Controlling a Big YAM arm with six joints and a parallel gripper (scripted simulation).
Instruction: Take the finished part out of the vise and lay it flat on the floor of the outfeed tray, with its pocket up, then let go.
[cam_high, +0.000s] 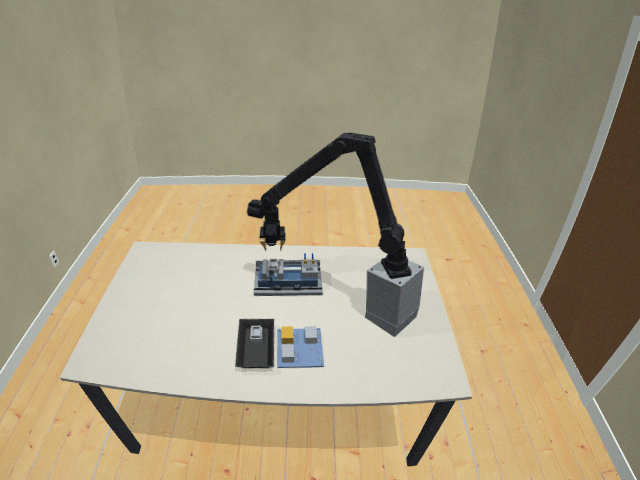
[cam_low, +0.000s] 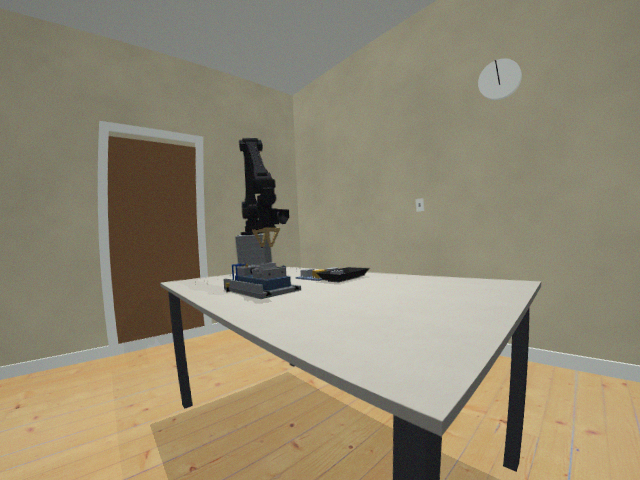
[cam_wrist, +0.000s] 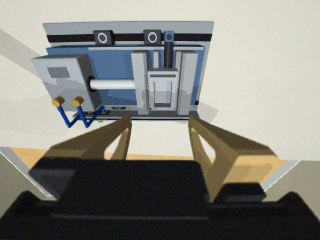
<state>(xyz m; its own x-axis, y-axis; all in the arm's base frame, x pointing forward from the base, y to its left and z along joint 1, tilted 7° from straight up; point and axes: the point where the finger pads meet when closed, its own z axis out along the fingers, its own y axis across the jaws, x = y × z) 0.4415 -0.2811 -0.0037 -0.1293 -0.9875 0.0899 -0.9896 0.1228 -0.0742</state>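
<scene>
Now: the blue vise 150 mm below my hand, 60 mm behind it and 10 mm to the left of it. Also, from my hand: yellow block: 340 mm to the left, 160 mm below, 10 mm behind; then blue plate: 400 mm to the left, 180 mm below, 50 mm behind.
</scene>
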